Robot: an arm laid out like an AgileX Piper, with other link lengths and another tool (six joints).
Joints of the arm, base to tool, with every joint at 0 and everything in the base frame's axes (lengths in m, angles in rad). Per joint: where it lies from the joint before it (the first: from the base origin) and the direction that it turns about. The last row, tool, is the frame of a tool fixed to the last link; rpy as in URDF.
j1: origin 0 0 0.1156 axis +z
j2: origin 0 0 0 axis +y
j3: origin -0.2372 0 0.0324 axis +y
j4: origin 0.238 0 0.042 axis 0.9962 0 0.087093
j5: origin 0 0 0 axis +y
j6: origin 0.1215 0 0.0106 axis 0.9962 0 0.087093
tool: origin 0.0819 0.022 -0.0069 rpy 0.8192 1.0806 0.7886
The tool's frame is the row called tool.
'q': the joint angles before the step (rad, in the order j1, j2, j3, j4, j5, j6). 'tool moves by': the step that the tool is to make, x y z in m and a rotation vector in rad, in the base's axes. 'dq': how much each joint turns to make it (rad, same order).
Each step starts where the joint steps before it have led.
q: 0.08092, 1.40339, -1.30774, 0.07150, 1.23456, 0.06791
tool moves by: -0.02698, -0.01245, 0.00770, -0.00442, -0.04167, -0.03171
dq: -0.03505, -0.15099, 0.11172, -0.00577, -0.00179, -0.00376
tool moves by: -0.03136, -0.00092, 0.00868, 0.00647, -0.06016, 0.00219
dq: -0.00216, -0.17520, 0.10957, 0.00534, 0.00551, -0.00395
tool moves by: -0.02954, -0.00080, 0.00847, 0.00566, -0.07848, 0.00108
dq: -0.00005, -0.18179, 0.09275, 0.00238, 0.01042, -0.00006
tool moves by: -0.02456, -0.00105, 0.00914, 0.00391, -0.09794, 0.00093
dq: -0.00002, -0.17409, 0.06849, 0.00001, 0.00763, -0.00047
